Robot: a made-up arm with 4 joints.
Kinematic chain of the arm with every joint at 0, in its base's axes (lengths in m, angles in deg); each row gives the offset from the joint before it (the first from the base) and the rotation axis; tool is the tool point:
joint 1: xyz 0 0 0.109 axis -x
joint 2: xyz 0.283 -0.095 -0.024 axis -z
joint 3: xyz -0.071 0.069 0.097 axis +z
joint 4: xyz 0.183 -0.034 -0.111 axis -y
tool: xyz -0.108 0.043 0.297
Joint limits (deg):
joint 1: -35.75..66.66
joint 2: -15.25..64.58
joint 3: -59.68..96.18
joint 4: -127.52..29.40
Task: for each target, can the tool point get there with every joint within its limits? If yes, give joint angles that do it. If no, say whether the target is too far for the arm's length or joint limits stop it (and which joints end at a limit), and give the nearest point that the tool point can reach.
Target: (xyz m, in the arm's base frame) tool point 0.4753 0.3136 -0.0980
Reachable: yes | joints 39.75 -6.13 49.26 -95.43
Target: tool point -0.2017 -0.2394 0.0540
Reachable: no: joint limits stop it (at a limit: joint 2, joint 3) | nearest point 0.0427 -0.4062 0.0157 | short by 0.298 m
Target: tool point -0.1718 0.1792 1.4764
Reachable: no: too far | nearest point 0.1485 -0.0367 0.5475 | short by 1.006 m
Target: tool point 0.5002 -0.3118 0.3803
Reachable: yes | joints 26.90 35.11 -25.69 -83.91
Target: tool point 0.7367 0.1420 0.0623
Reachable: yes | joints 36.68 37.94 53.41 -94.31
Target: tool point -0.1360 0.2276 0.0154
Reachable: no: joint limits stop it (at a limit: joint 2, joint 3) | nearest point 0.0182 0.3666 -0.0418 | short by 0.215 m
